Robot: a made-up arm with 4 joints.
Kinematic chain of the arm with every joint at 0, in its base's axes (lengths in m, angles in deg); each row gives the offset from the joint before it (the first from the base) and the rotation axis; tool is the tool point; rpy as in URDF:
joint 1: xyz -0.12 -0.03 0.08 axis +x
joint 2: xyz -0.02 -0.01 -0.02 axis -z
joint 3: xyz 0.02 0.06 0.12 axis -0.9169 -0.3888 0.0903
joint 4: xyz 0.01 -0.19 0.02 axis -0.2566 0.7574 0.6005
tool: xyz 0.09 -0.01 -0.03 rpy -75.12 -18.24 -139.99
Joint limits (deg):
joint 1: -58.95..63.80
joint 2: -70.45..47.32
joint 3: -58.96..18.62
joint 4: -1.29..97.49
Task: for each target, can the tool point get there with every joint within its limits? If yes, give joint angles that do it. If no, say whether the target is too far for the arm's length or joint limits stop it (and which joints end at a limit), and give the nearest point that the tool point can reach.
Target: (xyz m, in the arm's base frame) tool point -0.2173 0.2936 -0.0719
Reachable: no: joint limits stop it (at a limit: joint 2, joint 3, joint 4) | nearest point -0.1673 0.0480 0.0434 | short by 0.276 m
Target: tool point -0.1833 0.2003 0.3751
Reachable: no: joint limits stop it (at a limit: joint 1, joint 2, joint 3, joint 4) | nearest point -0.1523 0.0127 0.3254 | short by 0.197 m
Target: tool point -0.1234 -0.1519 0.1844
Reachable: yes | joints -16.12 17.66 12.42 73.04
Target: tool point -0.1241 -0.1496 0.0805
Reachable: yes | joints -4.48 24.09 -15.24 55.96
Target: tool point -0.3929 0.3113 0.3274
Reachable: no: too far | nearest point -0.1523 0.0127 0.3254 | short by 0.383 m
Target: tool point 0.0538 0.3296 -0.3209
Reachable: no: too far | nearest point -0.0879 0.0294 -0.0176 | short by 0.450 m
